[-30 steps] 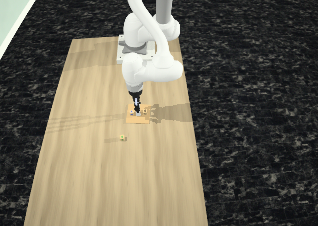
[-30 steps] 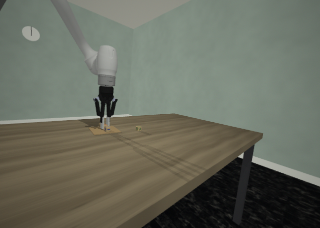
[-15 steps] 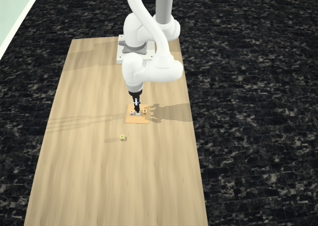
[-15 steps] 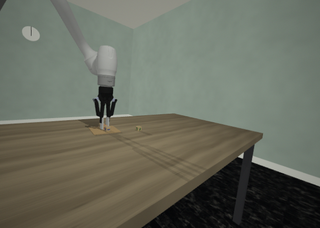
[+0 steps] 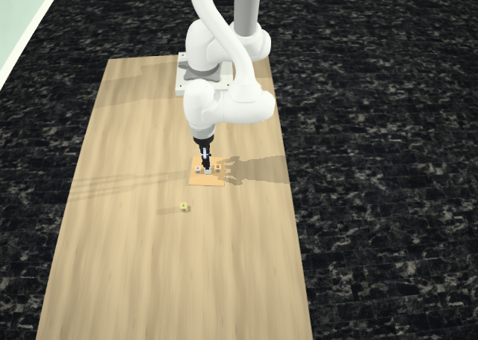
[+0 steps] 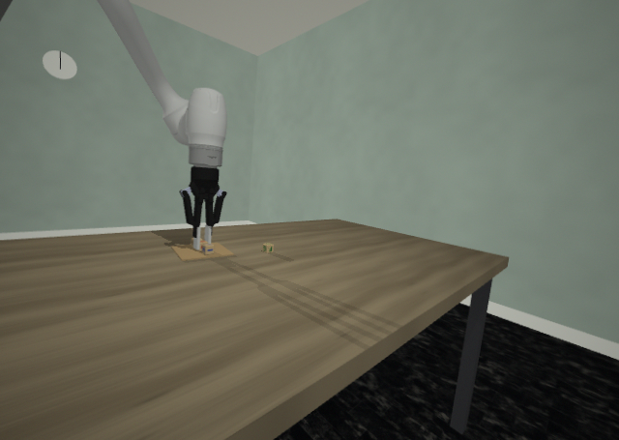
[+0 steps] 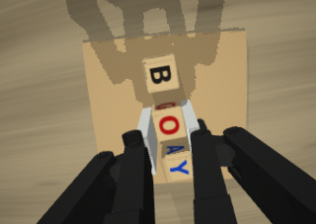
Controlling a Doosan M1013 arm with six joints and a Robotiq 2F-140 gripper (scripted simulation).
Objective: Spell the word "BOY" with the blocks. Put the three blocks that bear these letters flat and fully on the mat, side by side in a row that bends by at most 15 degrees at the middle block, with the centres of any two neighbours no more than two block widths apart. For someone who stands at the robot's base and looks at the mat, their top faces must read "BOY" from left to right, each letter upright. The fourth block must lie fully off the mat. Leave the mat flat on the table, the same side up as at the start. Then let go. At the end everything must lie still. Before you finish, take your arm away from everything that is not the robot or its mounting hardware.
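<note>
Right now the tan square mat is 40 mm below my hand.
</note>
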